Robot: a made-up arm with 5 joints. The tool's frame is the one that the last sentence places.
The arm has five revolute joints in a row. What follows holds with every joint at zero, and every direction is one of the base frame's.
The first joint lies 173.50 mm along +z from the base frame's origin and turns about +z.
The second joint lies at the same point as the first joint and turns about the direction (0, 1, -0.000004).
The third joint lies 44.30 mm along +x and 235.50 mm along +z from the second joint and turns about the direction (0, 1, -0.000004).
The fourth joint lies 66.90 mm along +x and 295.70 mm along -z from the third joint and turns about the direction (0, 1, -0.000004).
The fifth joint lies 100.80 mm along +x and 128.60 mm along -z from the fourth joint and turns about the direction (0, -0.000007, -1).
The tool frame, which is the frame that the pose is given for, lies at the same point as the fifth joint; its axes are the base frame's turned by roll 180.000, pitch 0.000 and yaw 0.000 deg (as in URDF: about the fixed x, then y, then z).
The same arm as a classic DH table. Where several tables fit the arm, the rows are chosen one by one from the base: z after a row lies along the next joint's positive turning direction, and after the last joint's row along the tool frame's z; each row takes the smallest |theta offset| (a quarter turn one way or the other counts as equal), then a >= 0, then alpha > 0; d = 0 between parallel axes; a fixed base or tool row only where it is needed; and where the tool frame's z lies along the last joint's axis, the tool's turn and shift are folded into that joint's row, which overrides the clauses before.
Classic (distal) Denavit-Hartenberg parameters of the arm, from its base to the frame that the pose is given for. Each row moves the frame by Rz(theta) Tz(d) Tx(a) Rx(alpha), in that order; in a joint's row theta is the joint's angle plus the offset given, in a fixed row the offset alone. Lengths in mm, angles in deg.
joint 1: theta_offset 0  d 173.5  a 0  alpha -90
joint 2: theta_offset -79.35  d 0  a 239.6  alpha 0
joint 3: theta_offset -23.4  d 0  a -303.2  alpha 0
joint 4: theta_offset -77.25  d 0  a -100.8  alpha 90
joint 5: theta_offset 180  d 128.6  a 0  alpha 0

